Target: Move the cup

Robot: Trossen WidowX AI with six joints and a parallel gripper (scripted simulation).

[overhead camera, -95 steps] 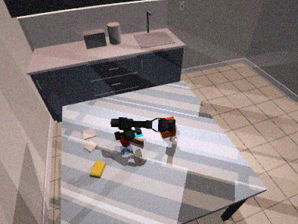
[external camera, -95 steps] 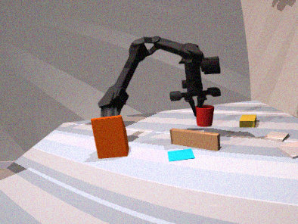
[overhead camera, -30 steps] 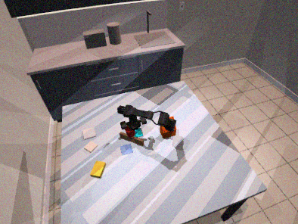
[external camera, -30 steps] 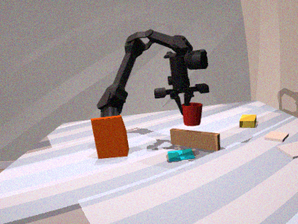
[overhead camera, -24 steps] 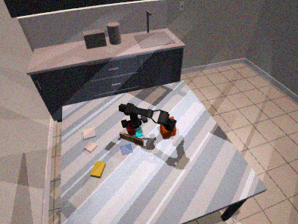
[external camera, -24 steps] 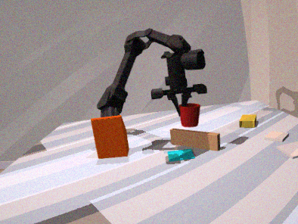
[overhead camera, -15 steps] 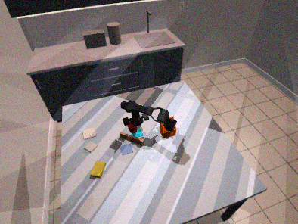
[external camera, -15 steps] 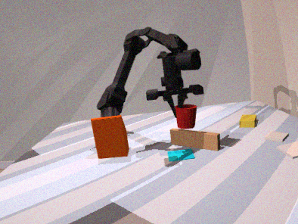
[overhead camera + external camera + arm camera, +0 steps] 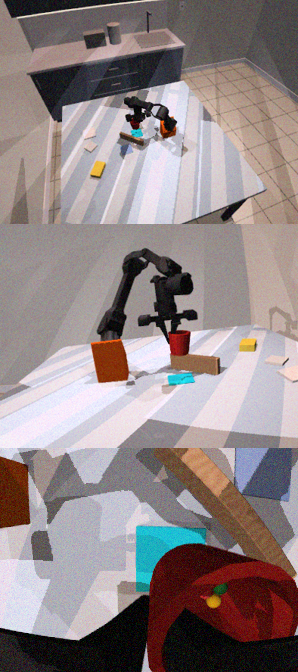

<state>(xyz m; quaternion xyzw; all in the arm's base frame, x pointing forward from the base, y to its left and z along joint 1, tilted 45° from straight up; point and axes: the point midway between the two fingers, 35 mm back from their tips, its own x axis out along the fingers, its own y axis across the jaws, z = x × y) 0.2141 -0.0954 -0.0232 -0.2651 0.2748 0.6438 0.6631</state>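
My gripper tip is 8 cm short of the wooden block, 5 cm to the right of it and 11 cm above it. Also, from my gripper tip: pale blue pad 14 cm ahead, 12 cm to the left, 13 cm below; red cup 3 cm ahead; yellow block 37 cm ahead, 23 cm to the left, 11 cm below.
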